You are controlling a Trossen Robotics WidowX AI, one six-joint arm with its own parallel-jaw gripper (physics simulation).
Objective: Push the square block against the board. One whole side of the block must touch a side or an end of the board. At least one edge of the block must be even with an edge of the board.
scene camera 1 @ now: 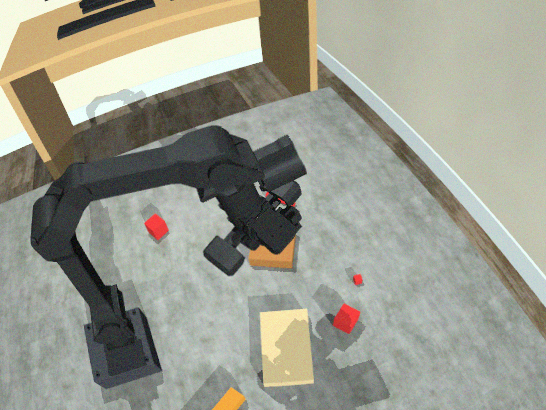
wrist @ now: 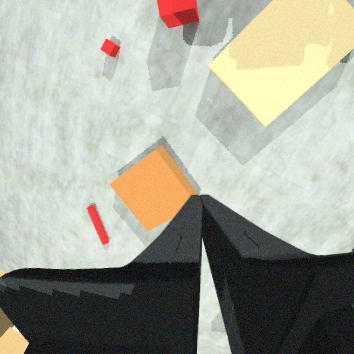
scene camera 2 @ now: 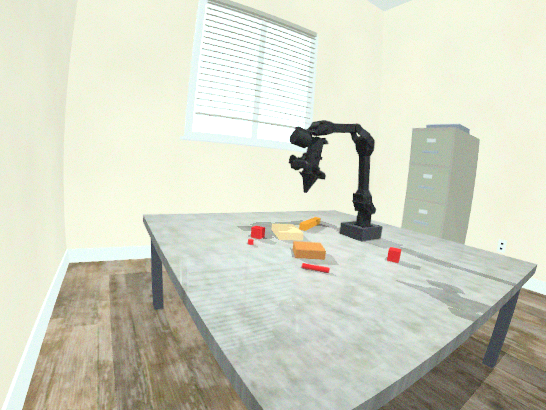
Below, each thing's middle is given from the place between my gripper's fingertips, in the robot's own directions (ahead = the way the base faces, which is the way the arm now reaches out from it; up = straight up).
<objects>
I see the square block (scene camera 1: 262,256) 18 cm below my hand, 11 cm to the left of it and 4 cm ahead of it. Also, from my hand: board (scene camera 1: 286,351): 18 cm below, 14 cm to the right, 2 cm behind.
</objects>
